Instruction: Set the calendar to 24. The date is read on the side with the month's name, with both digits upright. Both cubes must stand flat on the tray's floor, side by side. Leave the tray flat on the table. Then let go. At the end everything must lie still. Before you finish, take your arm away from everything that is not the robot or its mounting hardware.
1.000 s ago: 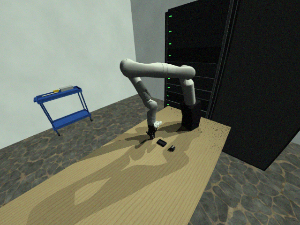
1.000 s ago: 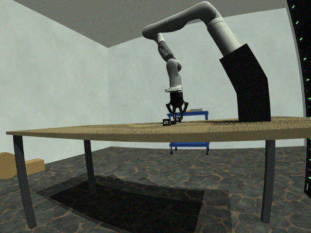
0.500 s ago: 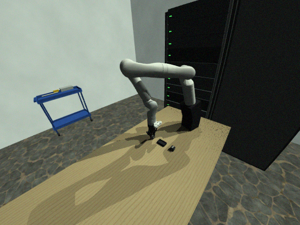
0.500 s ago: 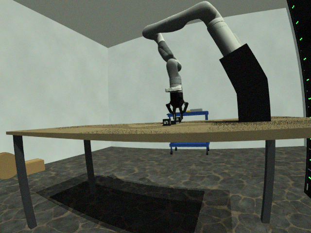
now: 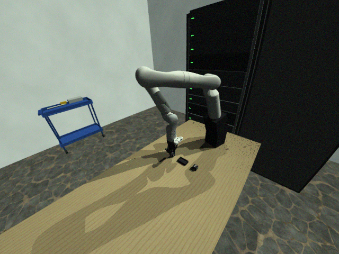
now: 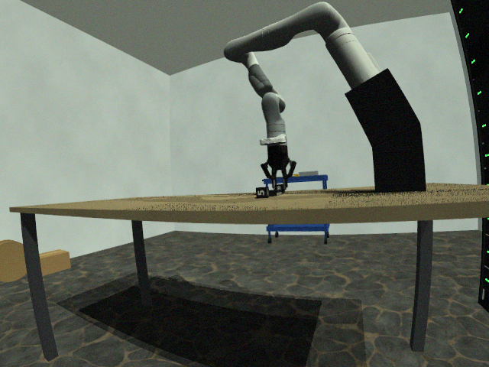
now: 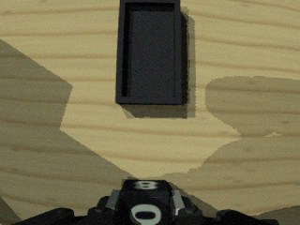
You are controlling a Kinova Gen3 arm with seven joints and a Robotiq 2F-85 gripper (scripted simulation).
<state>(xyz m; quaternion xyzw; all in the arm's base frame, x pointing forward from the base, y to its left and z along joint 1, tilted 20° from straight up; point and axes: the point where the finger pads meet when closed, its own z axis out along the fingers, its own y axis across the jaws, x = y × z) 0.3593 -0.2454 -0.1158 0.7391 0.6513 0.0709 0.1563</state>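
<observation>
Right now my hand is 1 cm above the black cube. Also, from my hand: black tray (10 cm to the left, 2 cm below, 2 cm ahead); black date cube (21 cm to the left, 4 cm ahead, 2 cm below).
</observation>
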